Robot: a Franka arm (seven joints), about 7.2 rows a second.
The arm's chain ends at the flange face. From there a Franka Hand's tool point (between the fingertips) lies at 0.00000 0.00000 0.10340 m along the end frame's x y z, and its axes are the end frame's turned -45 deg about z.
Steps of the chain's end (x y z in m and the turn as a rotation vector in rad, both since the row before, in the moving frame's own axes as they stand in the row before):
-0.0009 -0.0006 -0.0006 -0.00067 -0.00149 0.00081
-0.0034 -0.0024 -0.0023 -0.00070 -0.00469 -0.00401
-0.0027 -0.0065 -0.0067 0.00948 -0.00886 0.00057
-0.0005 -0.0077 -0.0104 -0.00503 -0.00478 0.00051
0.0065 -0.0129 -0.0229 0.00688 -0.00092 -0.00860
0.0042 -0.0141 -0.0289 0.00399 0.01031 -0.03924
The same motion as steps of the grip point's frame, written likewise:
-0.0004 -0.0011 -0.0006 0.00058 -0.00153 0.00081
-0.0011 -0.0044 -0.0023 0.00282 -0.00381 -0.00401
0.0027 -0.0078 -0.0067 0.01297 0.00044 0.00057
0.0044 -0.0058 -0.0104 -0.00018 -0.00694 0.00051
0.0142 -0.0051 -0.0229 0.00552 0.00421 -0.00860
0.0140 -0.0066 -0.0289 -0.00447 0.01011 -0.03924

